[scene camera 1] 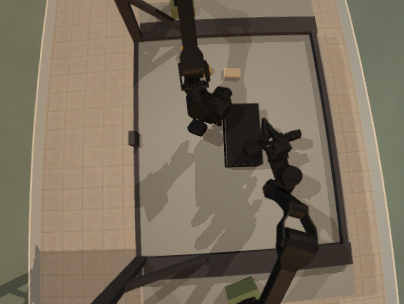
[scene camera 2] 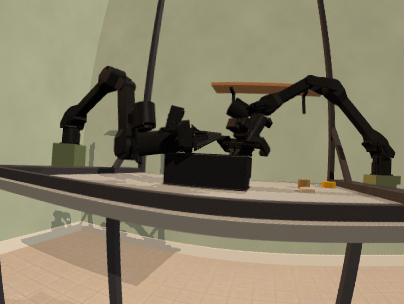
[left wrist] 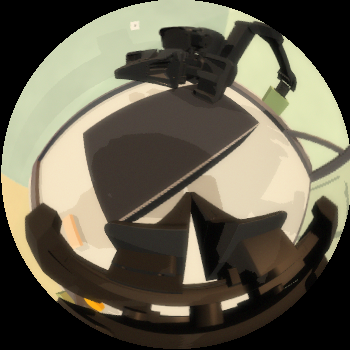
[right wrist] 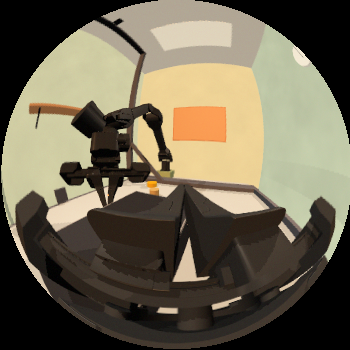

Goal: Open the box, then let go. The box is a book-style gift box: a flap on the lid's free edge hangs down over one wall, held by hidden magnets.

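Seen in the pictures: left gripper, fingertip midpoint: (scene camera 1: 220, 125) (left wrist: 189, 195); right gripper, fingertip midpoint: (scene camera 1: 263, 117) (scene camera 2: 221, 135) (left wrist: 115, 74) (right wrist: 182, 187); left arm's base, origin of the base link: (right wrist: 165, 169); right arm's base, origin of the base link: (left wrist: 279, 93).
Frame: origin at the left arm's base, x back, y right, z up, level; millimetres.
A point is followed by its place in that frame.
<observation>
The black box (scene camera 1: 242, 135) {x -601, y -167, z 37 mm} (scene camera 2: 207, 172) {x -588, y -232, z -8 mm} (left wrist: 165, 125) {x -574, y -163, z 37 mm} sits on the table with its lid lying flat and closed. A thin light line runs along its near top edge in the left wrist view. My left gripper (scene camera 1: 223, 120) {x -553, y -99, z 9 mm} (left wrist: 189, 195) {x -553, y -99, z 9 mm} is shut and empty, its tips beside that long edge, at the box's left side in scene camera 1. My right gripper (scene camera 1: 264, 121) {x -559, y -231, z 83 mm} (scene camera 2: 220, 136) {x -559, y -231, z 83 mm} (right wrist: 182, 187) {x -559, y -231, z 83 mm} is shut and empty, at the box's right side in scene camera 1 and above lid height in scene camera 2. The flap is hard to make out.
A tan block (scene camera 1: 232, 73) {x -332, y -174, z -39 mm} (scene camera 2: 307, 190) {x -333, y -206, z -42 mm} (left wrist: 75, 231) {x -344, y -167, z -42 mm} lies beyond the box's upper end in scene camera 1. A brown cylinder (scene camera 2: 304, 183) {x -318, y -92, z -32 mm} (right wrist: 154, 191) {x -331, y -84, z -26 mm} and an orange disc (scene camera 2: 328, 184) {x -219, y -30, z -36 mm} (right wrist: 152, 184) {x -230, y -22, z -35 mm} are near it, partly hidden under the left arm. A dark frame (scene camera 1: 230, 26) {x -126, y -189, z -28 mm} borders the table.
</observation>
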